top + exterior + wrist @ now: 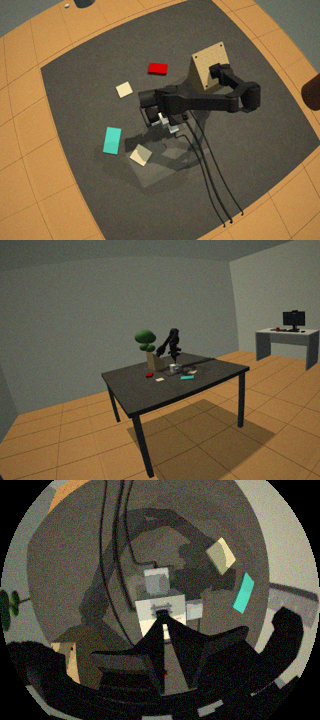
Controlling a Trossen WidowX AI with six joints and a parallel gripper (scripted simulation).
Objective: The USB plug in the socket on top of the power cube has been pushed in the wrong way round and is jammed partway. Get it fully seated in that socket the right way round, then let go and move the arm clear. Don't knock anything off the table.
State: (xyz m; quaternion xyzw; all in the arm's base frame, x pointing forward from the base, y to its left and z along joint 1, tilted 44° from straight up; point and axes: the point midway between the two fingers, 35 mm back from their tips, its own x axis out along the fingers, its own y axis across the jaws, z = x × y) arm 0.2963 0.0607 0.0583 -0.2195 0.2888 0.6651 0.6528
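My gripper tip is 20 mm above the dark USB plug. From my gripper tip the other things lie so: red block: 290 mm to the right, 100 mm below, 90 mm behind; cream tile: 190 mm ahead, 110 mm below, 80 mm to the left; teal block: 280 mm ahead, 110 mm below, 50 mm to the right.
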